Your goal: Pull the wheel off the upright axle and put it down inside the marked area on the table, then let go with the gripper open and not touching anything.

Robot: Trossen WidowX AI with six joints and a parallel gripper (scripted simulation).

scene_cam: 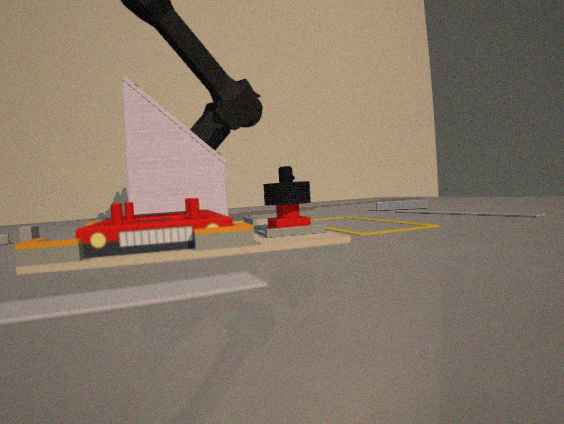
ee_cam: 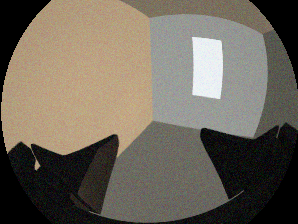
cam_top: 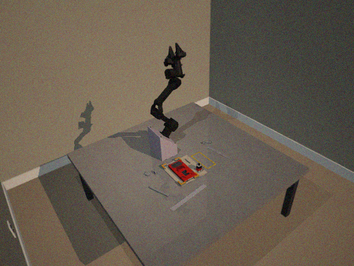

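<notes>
The black wheel lies 380 mm ahead of my gripper tip, 40 mm to the right of it and 760 mm below it. From my gripper tip the other things lie so: black upright axle (380 mm ahead, 40 mm to the right, 760 mm below).
</notes>
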